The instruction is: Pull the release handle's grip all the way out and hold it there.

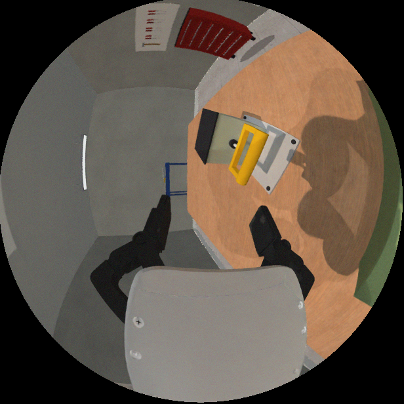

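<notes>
The release handle's yellow grip (254,156) is a thick bar with a frame. It stands beside a pale green-grey housing (222,137) with a black end (207,136), above a light grey base plate (284,162) with dark bolts. A small dark round part (233,144) with a light centre shows on the housing behind the grip. My gripper (214,211) is open, its black fingers wide apart with nothing between them. The grip is ahead of the fingertips and nearer the right finger, apart from both. How far the grip is out of the housing I cannot tell.
The wooden table top (220,200) carries the fixture, and the arm's shadow falls on its right part. A green block (382,245) is at the right edge. Beyond the table are a blue frame (168,179), a red slatted object (212,34) and a wall chart (154,27).
</notes>
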